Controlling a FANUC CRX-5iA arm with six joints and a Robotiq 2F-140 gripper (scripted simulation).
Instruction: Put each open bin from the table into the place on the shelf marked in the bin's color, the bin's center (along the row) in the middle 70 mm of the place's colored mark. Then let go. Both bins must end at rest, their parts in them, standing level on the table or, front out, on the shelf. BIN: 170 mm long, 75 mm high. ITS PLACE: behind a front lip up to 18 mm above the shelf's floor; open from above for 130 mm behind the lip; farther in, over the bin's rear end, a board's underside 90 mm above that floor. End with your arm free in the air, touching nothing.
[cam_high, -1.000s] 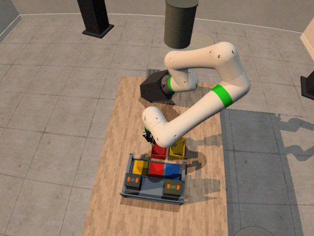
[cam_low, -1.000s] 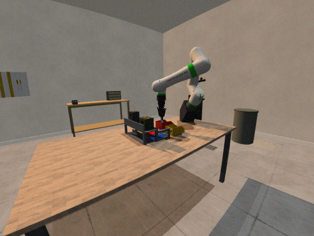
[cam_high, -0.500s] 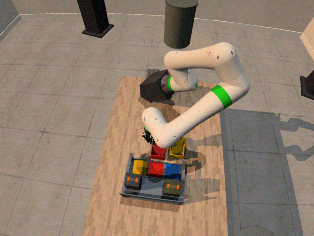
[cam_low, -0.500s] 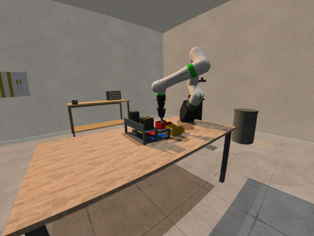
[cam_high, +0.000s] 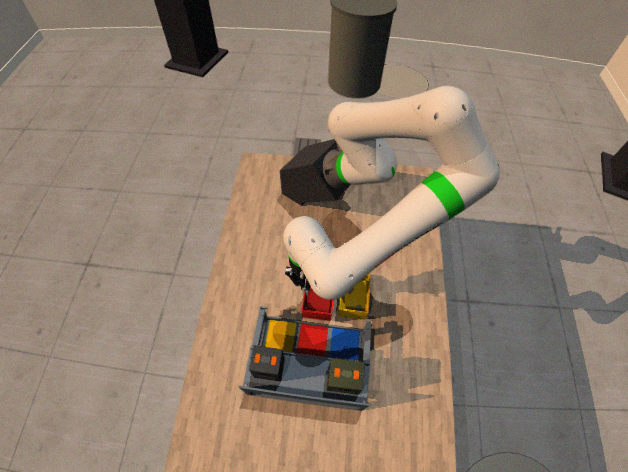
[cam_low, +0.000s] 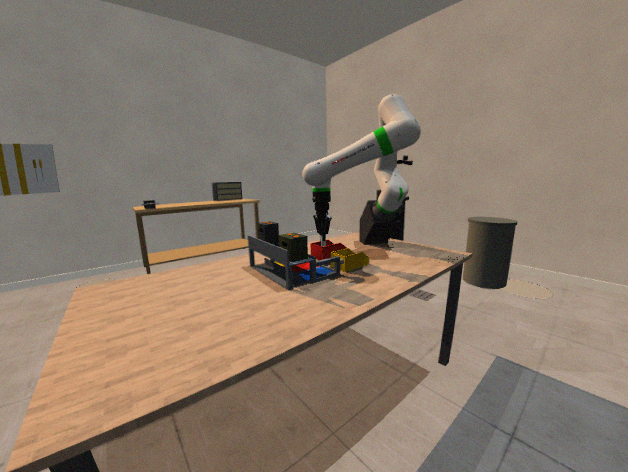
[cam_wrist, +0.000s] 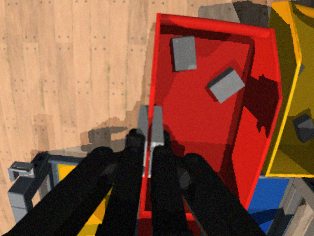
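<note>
Now: the red bin 50 mm to the left of my hand, 40 mm below it and 20 mm behind it. The rest, counted from my hand: yellow bin: 160 mm to the left, 80 mm behind, 70 mm below; then red mark: 170 mm ahead, 100 mm to the left, 100 mm below; then yellow mark: 200 mm ahead, 100 mm below, 10 mm to the right.
</note>
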